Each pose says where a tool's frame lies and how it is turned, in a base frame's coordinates. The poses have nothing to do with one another.
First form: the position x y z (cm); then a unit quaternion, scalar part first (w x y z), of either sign.
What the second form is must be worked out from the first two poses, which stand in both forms.
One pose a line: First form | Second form
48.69 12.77 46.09 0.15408 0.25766 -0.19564 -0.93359 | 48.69 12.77 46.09 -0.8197 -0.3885 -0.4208 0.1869 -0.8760 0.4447
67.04 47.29 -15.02 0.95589 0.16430 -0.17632 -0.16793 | 67.04 47.29 -15.02 0.8814 -0.3790 0.2819 0.2631 0.8896 0.3733
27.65 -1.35 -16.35 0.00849 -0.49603 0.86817 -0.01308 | 27.65 -1.35 -16.35 -0.5078 -0.8615 -0.0018 -0.8610 0.5076 -0.0311
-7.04 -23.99 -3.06 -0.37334 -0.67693 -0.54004 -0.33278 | -7.04 -23.99 -3.06 0.1952 0.9796 0.0473 0.4827 -0.1380 0.8649
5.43 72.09 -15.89 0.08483 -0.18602 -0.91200 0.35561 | 5.43 72.09 -15.89 -0.9164 0.3996 0.0224 0.2790 0.6779 -0.6802
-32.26 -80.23 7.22 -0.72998 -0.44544 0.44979 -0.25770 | -32.26 -80.23 7.22 0.4626 -0.0245 0.8862 -0.7769 0.4704 0.4185
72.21 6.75 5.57 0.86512 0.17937 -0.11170 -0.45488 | 72.21 6.75 5.57 0.5612 -0.8271 0.0301 0.7470 0.5218 0.4120
